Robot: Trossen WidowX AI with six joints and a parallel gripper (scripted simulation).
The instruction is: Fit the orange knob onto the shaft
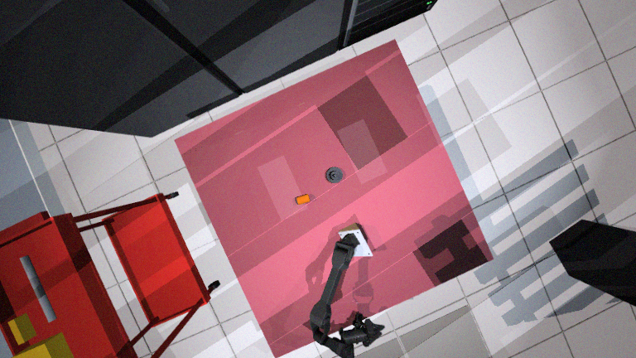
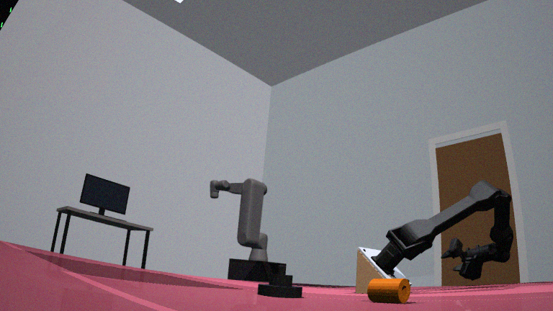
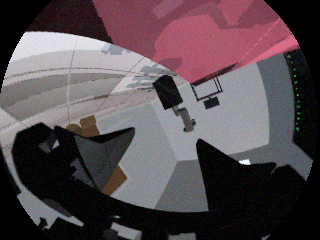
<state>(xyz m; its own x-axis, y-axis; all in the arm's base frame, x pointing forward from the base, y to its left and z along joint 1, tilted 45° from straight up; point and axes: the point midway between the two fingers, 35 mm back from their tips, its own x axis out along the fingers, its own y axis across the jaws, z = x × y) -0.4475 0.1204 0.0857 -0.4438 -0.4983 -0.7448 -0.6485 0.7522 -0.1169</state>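
Right now the orange knob is 76 cm ahead of my gripper tip, 1 cm to the right of it and 6 cm below it. The rest, counted from my gripper tip: dark round pedestal: 78 cm ahead, 21 cm to the right, 5 cm below.
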